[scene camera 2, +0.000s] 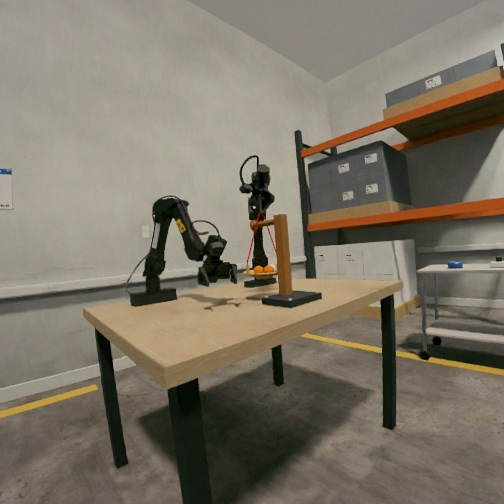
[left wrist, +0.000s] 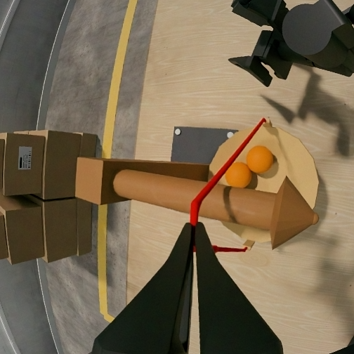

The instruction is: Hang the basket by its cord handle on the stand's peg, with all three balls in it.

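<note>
The tan basket [scene camera 2: 248,273] [left wrist: 302,165] hangs in the air below the stand's peg [scene camera 2: 268,223] [left wrist: 250,204]. Its red cord [scene camera 2: 252,245] [left wrist: 232,159] runs down on both sides of the peg. My left gripper [scene camera 2: 259,215] [left wrist: 194,229] is shut on the cord's top, close above the peg. Two orange balls [scene camera 2: 258,269] [left wrist: 260,159] lie in the basket; the white ball does not show, and the peg hides part of the basket in the left wrist view. My right gripper [scene camera 2: 218,280] [left wrist: 239,38] is open and empty, to the left of the basket in scene camera 2.
The stand's wooden post [scene camera 2: 283,255] rises from a dark base [scene camera 2: 300,299] [left wrist: 195,145] on the wooden table [scene camera 2: 200,345]. Behind the table are a storage rack [scene camera 2: 303,190] with grey boxes and a white cart [scene camera 2: 450,272]. Brown cartons [left wrist: 60,175] show beyond the post.
</note>
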